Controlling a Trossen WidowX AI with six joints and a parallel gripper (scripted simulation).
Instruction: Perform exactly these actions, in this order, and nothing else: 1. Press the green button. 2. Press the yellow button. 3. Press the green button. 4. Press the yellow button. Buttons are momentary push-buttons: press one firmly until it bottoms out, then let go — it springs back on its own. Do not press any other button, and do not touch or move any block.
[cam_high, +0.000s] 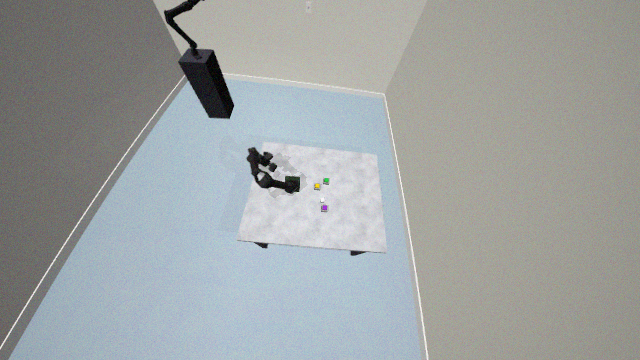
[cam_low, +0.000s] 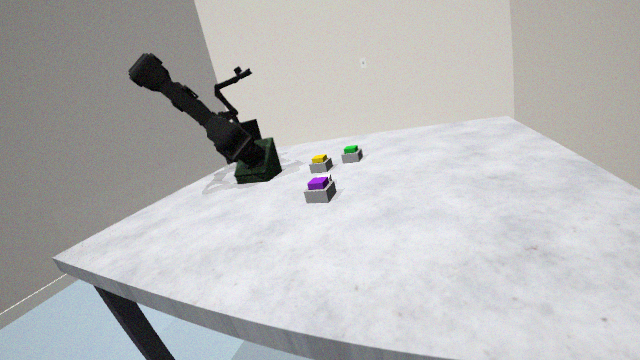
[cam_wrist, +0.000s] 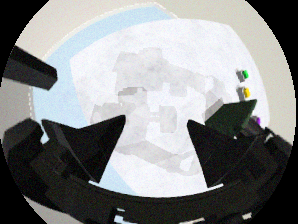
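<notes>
My gripper tip is now 46 cm short of the green button, 8 cm to the left of it and 5 cm above it. From my gripper tip the other things lie so: yellow button: 38 cm ahead, 14 cm to the right, 5 cm below; then purple button: 44 cm ahead, 33 cm to the right, 5 cm below.
</notes>
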